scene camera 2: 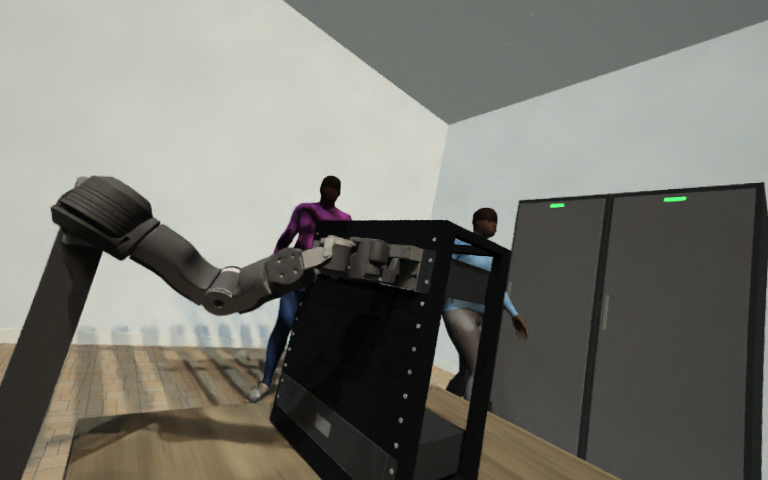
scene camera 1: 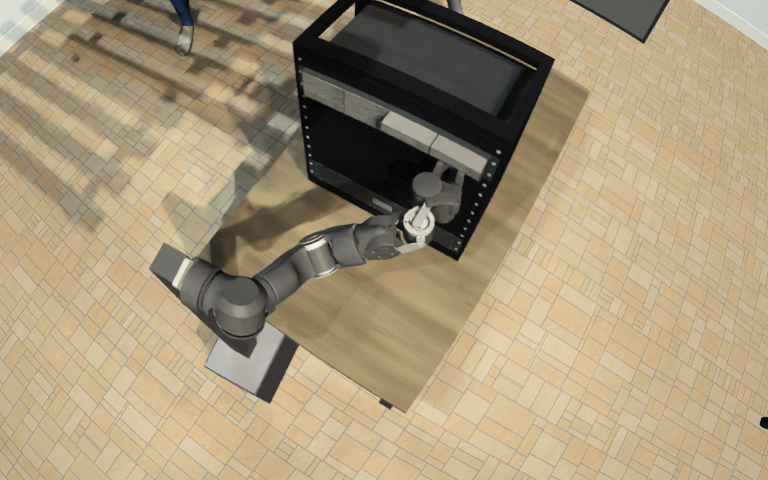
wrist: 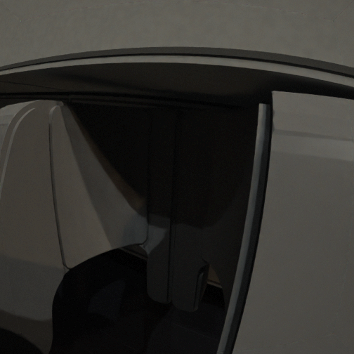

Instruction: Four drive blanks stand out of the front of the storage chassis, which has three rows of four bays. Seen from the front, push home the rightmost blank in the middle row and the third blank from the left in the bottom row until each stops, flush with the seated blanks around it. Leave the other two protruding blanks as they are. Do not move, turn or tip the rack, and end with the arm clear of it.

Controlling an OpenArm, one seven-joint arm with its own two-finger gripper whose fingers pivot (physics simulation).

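The black rack stands upright with the storage chassis near its top. In scene camera 1, two pale top-row blanks, the third from the left and the rightmost, stand out beyond the seated left blanks. The middle and bottom rows are hidden under them and behind the arm. My gripper is shut and empty, just below the protruding top-right blank, at the chassis's right part. In the dark wrist view, pale surfaces lie above and right of the fingers; whether the tips touch a blank cannot be told.
The arm reaches across the wooden table to the rack's front right. A darker panel crosses the rack's bottom. Two people and grey cabinets stand behind.
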